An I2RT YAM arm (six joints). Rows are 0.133 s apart.
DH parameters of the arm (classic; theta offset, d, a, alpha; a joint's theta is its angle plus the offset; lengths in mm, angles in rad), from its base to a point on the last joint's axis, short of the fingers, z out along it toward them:
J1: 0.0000 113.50 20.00 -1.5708
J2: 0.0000 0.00 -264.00 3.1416
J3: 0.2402 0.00 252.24 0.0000
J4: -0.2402 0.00 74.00 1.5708
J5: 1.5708 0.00 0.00 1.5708
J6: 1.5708 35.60 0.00 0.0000
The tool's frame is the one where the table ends.
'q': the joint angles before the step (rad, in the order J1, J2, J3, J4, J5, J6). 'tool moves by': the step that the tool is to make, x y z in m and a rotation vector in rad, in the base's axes. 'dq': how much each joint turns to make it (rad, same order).
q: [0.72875 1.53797 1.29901 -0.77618 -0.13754 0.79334]
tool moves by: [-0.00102 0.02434 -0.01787 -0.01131 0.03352 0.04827]
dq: [0.05491 0.07424 0.01027 0.03373 -0.00925 0.01342]
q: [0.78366 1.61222 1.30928 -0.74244 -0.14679 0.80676]
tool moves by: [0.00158 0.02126 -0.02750 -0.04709 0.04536 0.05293]
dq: [0.03874 0.09669 0.00985 0.01957 -0.00664 -0.01269]
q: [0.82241 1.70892 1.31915 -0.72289 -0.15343 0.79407]
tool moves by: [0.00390 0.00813 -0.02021 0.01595 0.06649 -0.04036]
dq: [0.00403 0.05403 -0.01458 0.04651 -0.03460 0.06677]
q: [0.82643 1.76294 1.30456 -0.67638 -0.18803 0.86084]
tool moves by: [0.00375 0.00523 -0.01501 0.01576 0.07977 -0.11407]
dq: [0.00066 0.04263 -0.00638 0.03296 -0.01551 0.13576]
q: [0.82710 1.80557 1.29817 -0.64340 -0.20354 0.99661]
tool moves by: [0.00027 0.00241 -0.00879 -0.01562 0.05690 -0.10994]
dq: [0.00544 0.02467 0.00015 -0.00204 0.01679 0.12068]
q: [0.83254 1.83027 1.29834 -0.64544 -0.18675 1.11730]
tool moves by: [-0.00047 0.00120 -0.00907 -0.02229 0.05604 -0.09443]
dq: [0.00419 0.02373 -0.00078 -0.01110 0.01148 0.10316]
